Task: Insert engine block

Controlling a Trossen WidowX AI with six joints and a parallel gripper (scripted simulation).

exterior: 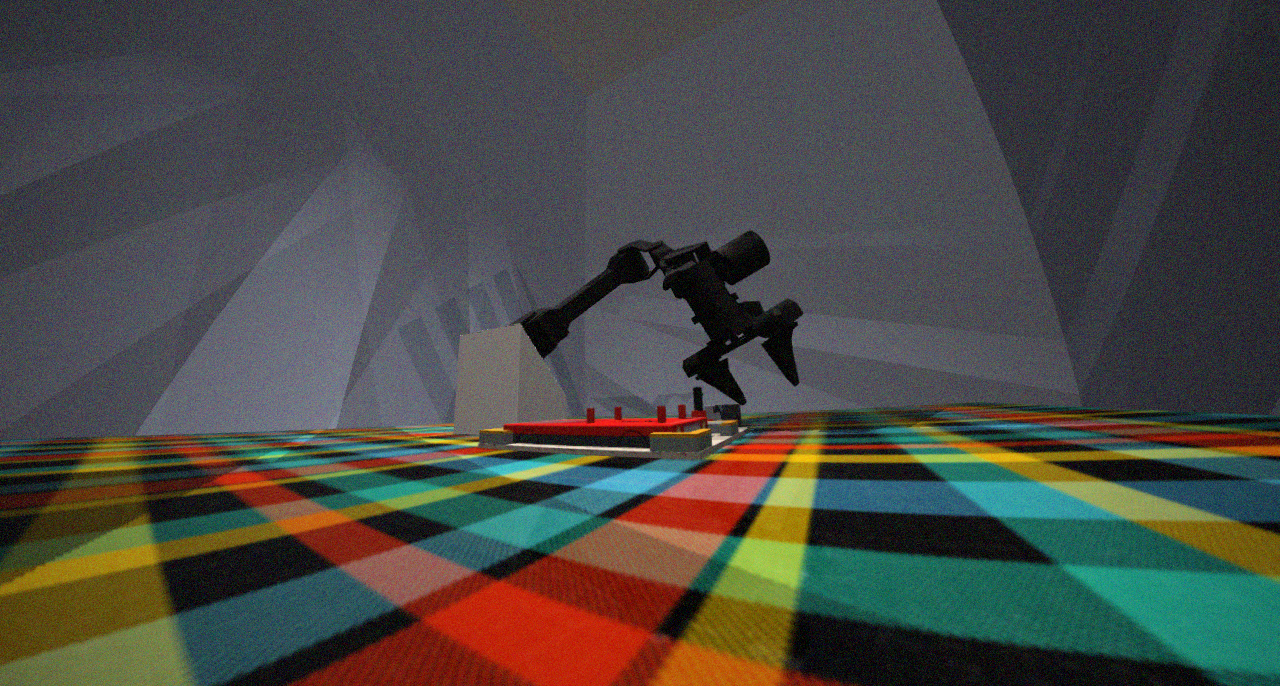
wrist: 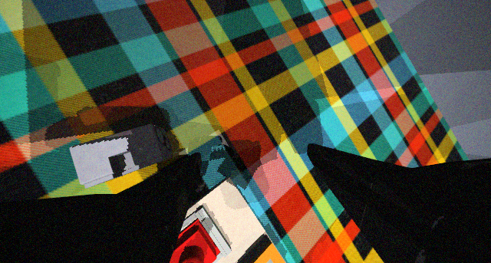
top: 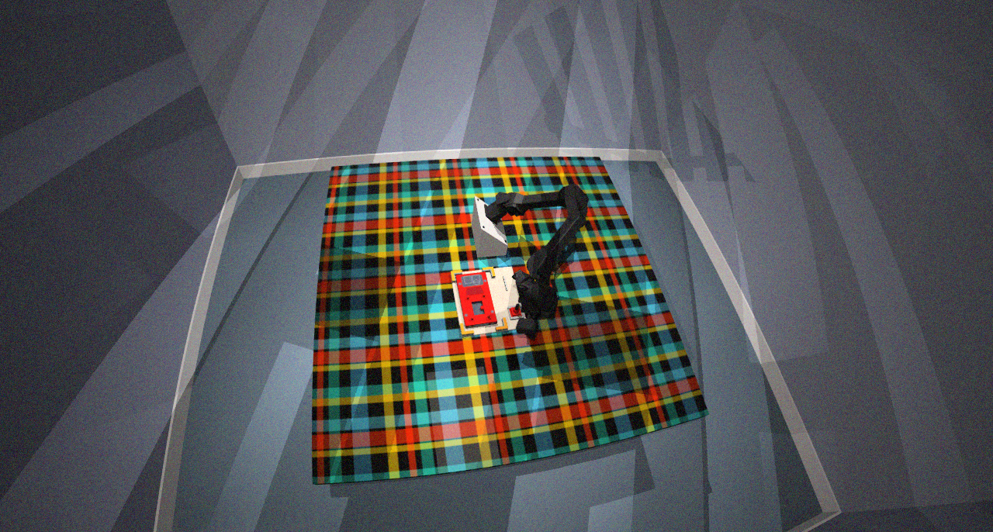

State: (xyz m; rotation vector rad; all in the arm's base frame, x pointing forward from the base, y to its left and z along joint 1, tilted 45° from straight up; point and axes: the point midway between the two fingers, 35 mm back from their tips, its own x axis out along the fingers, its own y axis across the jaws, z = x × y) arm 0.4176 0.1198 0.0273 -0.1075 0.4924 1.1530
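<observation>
Now: the engine block 9 cm behind my gripper tip, 5 cm to the left of it and 2 cm below it.
</observation>
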